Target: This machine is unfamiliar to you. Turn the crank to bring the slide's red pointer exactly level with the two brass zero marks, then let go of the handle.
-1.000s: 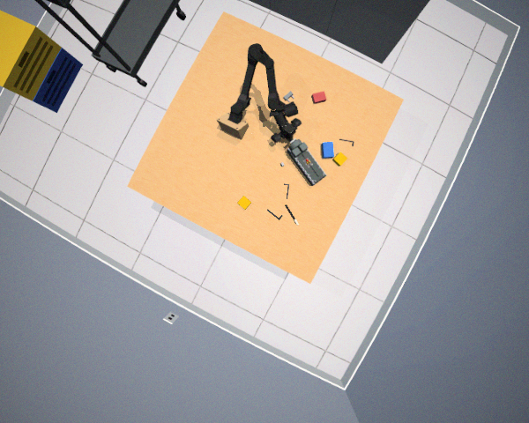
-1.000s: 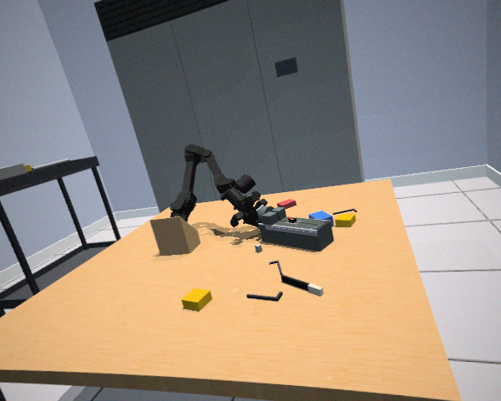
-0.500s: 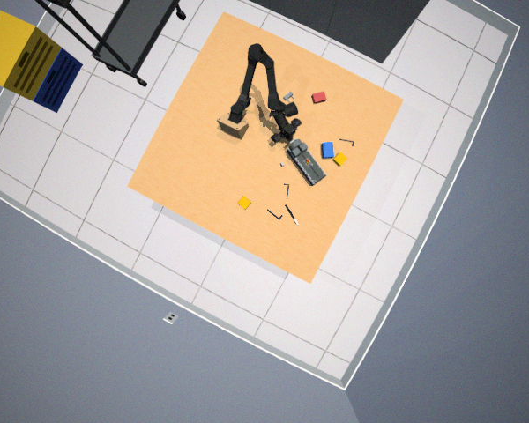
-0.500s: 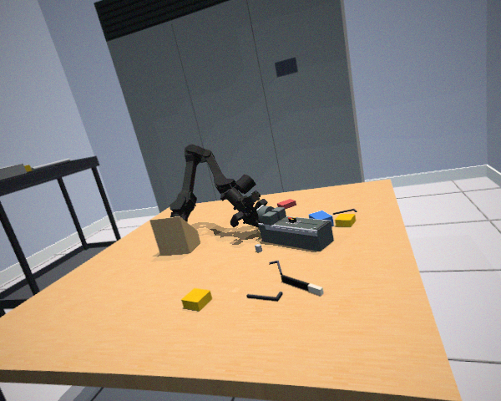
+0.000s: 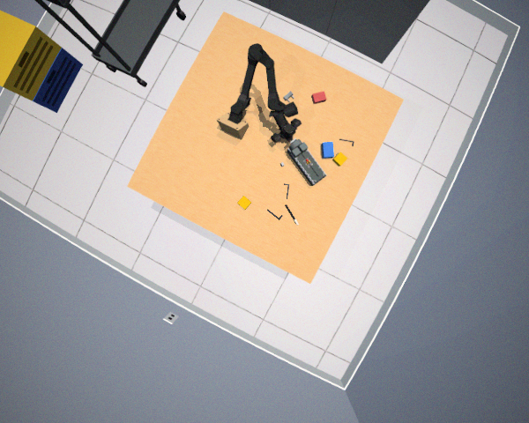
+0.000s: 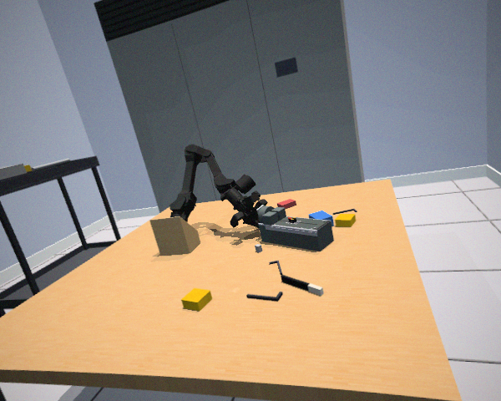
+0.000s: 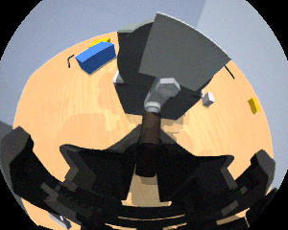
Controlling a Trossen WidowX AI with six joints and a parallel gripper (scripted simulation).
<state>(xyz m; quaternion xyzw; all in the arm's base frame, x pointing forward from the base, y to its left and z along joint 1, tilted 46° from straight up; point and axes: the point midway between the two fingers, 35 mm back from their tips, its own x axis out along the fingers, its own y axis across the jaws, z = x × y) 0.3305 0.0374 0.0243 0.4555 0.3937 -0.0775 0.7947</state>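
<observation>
The dark crank handle is 3 cm above my gripper tip, 2 cm behind it and 1 cm to the left of it. From my gripper tip the other things lie so: small grey cube: 14 cm to the right, 2 cm below; then blue block: 22 cm ahead, 5 cm to the left, 1 cm below; then red pointer: 13 cm ahead, 8 cm to the right, 5 cm above.
</observation>
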